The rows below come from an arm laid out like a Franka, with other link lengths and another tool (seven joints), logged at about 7 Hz.
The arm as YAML. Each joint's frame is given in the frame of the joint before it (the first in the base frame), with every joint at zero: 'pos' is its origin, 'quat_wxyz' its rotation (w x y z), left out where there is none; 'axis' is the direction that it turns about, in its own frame. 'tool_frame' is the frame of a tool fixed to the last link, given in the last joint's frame.
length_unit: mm
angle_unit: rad
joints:
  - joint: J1
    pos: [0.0, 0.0, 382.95]
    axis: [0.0, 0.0, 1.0]
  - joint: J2
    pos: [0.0, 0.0, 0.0]
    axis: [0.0, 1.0, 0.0]
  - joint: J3
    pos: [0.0, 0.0, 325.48]
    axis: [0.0, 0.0, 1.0]
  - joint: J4
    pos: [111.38, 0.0, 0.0]
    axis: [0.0, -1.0, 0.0]
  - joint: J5
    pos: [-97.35, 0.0, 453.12]
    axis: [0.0, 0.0, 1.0]
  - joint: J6
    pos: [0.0, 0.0, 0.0]
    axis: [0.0, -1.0, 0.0]
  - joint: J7
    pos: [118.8, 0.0, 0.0]
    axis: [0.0, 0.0, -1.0]
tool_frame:
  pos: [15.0, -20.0, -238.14]
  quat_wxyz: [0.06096, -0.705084, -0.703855, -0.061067]
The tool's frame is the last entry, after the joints.
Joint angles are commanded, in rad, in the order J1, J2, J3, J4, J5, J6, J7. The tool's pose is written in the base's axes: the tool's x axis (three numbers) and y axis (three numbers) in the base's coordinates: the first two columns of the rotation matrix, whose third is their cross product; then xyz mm. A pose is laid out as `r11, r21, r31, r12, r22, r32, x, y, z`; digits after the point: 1 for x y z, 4 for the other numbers.
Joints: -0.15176, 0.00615, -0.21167, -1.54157, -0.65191, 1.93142, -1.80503
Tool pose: -0.9972, 0.0710, -0.0252, 0.0699, 0.7473, -0.6608, 694.6, -361.2, 669.6
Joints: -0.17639, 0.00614, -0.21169, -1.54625, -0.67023, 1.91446, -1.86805
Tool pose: -0.9974, 0.0605, 0.0391, 0.0181, 0.7358, -0.6770, 679.8, -380.7, 664.5
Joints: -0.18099, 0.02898, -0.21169, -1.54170, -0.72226, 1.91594, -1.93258
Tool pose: -0.9927, 0.0226, 0.1183, -0.0690, 0.6986, -0.7122, 680.8, -391.3, 655.1
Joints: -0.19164, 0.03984, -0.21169, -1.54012, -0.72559, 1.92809, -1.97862
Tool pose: -0.9883, -0.0057, 0.1527, -0.1145, 0.6899, -0.7148, 681.2, -398.3, 649.6
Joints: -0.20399, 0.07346, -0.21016, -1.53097, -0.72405, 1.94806, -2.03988
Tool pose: -0.9773, -0.0495, 0.2059, -0.1840, 0.6793, -0.7104, 689.3, -405.6, 632.4
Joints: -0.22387, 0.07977, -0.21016, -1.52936, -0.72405, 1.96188, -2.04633
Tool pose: -0.9776, -0.0428, 0.2059, -0.1798, 0.6778, -0.7129, 685.6, -418.8, 630.6
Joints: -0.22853, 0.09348, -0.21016, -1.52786, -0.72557, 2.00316, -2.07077
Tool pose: -0.9747, -0.0795, 0.2088, -0.2083, 0.6610, -0.7209, 695.5, -420.3, 627.2
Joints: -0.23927, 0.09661, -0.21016, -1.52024, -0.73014, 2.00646, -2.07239
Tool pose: -0.9759, -0.0710, 0.2065, -0.2016, 0.6569, -0.7266, 692.7, -428.4, 630.7
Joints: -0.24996, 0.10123, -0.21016, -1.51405, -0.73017, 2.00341, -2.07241
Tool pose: -0.9765, -0.0586, 0.2075, -0.1940, 0.6588, -0.7269, 688.9, -436.4, 630.8
